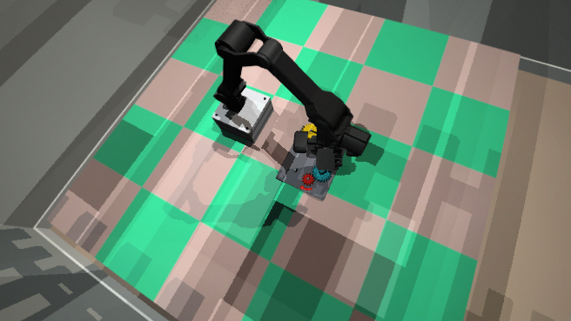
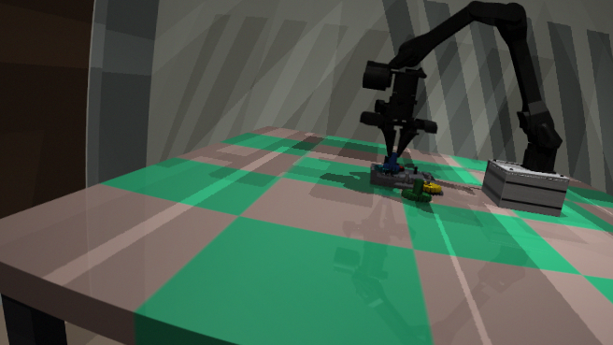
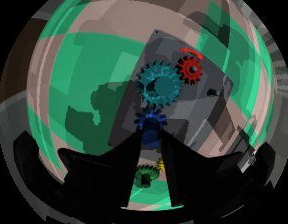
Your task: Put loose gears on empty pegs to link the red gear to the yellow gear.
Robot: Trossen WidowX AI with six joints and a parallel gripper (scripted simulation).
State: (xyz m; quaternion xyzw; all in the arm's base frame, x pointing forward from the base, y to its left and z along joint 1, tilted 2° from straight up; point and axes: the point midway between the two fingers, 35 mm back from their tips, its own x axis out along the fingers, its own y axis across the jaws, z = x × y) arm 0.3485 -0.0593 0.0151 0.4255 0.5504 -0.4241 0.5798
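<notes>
My gripper tip is now 5 cm to the left of the teal gear and 3 cm above it. From my gripper tip the other things lie so: yellow gear (8 cm behind, 8 cm to the left, 4 cm below); blue gear (1 cm below); red gear (3 cm behind, 9 cm to the right, 4 cm below).
</notes>
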